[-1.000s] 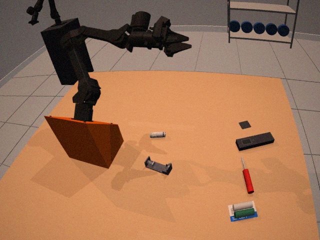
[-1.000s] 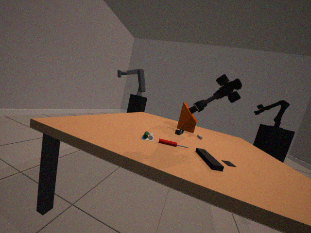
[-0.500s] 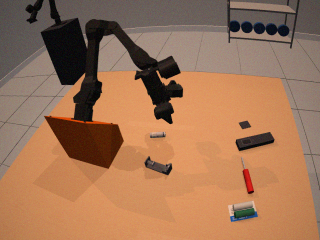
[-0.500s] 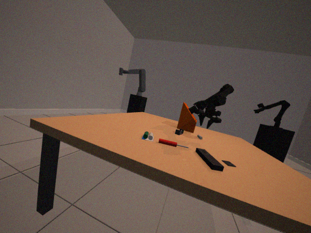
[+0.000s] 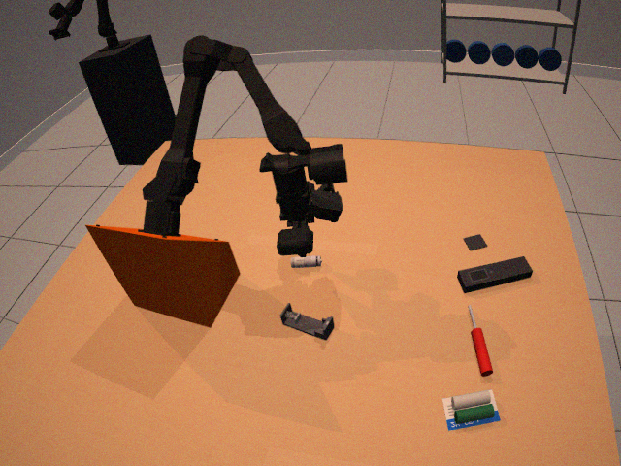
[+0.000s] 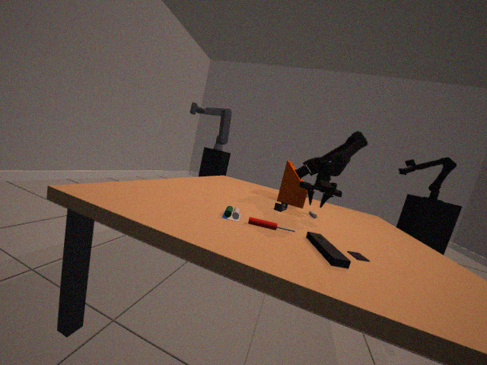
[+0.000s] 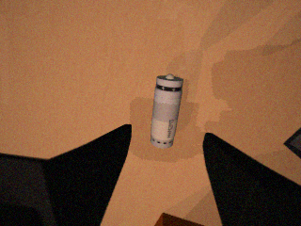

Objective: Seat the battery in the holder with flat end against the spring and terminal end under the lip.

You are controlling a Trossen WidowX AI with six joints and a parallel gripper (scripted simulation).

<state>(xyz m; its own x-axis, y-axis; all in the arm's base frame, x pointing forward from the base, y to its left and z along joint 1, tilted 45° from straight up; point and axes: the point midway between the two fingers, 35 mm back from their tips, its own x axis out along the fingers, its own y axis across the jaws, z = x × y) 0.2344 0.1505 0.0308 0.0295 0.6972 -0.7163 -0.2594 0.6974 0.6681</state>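
Now: the battery 40 mm below my gripper tip. Also, from my gripper tip: red screwdriver 360 mm ahead, 130 mm to the right, 40 mm below; then dark battery cover 350 mm ahead, 130 mm to the left, 50 mm below; then black remote 400 mm ahead, 40 mm below, 30 mm to the left.
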